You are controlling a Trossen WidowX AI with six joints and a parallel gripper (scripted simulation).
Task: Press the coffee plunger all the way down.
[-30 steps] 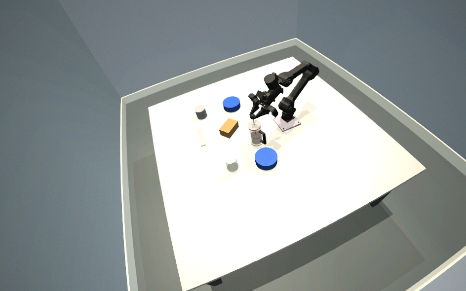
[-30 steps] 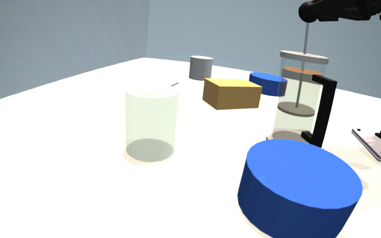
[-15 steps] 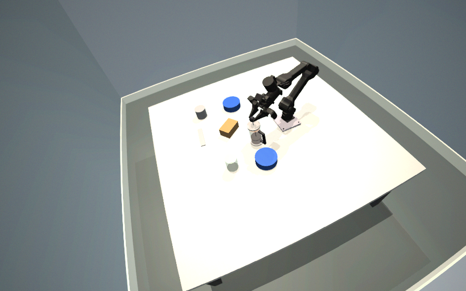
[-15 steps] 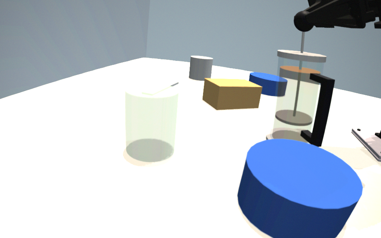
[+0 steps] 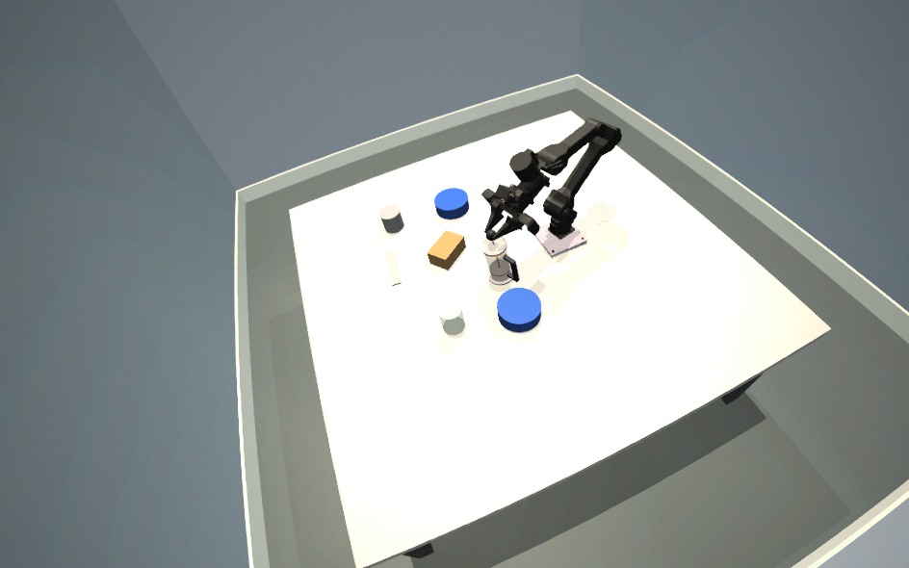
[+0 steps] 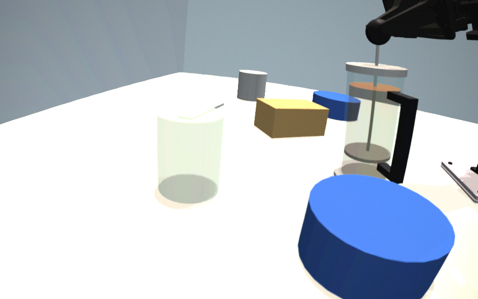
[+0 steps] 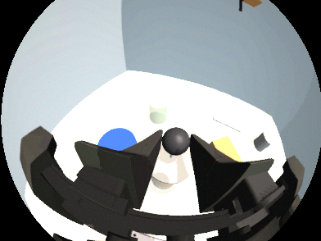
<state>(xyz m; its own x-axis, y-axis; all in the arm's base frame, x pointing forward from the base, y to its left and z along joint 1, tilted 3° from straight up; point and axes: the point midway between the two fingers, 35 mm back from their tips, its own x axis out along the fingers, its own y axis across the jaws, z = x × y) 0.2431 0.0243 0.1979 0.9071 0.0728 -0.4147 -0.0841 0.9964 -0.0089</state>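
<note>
My gripper tip is 2 cm past the coffee press, 2 cm to the right of it and 9 cm above it. The rest, counted from my gripper tip: orange block: 6 cm ahead, 18 cm to the right, 16 cm below.
</note>
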